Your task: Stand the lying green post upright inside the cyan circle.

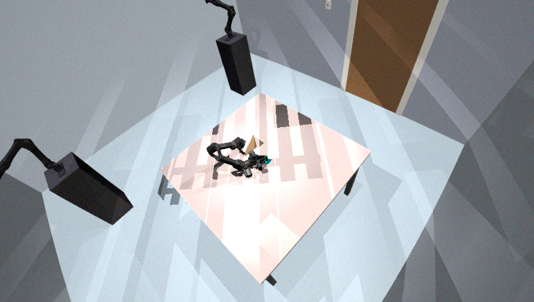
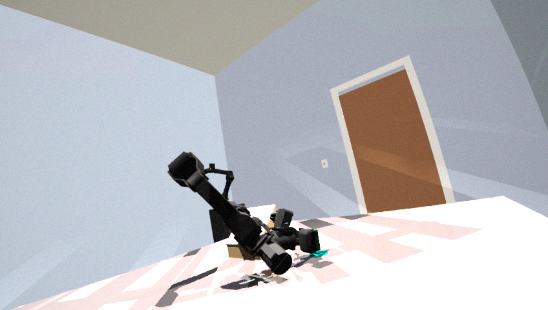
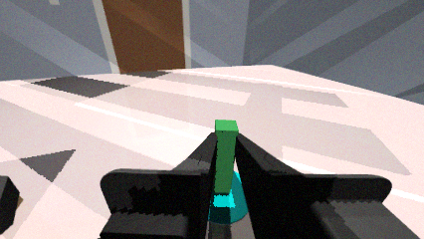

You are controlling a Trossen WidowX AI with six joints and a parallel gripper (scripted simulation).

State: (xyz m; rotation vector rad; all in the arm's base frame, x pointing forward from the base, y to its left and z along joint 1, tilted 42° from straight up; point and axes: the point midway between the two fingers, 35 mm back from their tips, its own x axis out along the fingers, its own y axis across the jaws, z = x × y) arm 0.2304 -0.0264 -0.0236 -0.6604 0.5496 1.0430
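My gripper tip is 6 cm above the cyan circle. The rest, counted from my gripper tip: green post: 2 cm below.
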